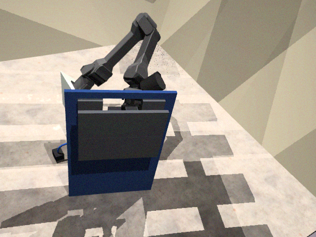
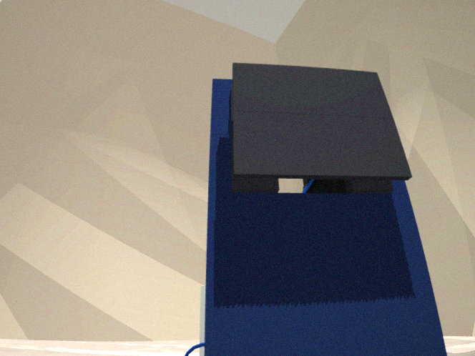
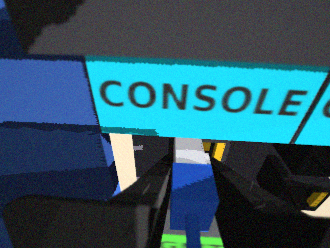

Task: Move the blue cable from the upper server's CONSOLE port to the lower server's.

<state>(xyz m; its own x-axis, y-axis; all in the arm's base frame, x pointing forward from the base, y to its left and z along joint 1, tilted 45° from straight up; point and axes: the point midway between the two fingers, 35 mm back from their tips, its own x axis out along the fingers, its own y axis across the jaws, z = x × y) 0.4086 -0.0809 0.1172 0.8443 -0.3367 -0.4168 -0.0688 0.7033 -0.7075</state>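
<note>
My gripper tip is now right at the blue plug. Also, from my gripper tip: black block (29 cm below, 23 cm behind, 14 cm to the right).
</note>
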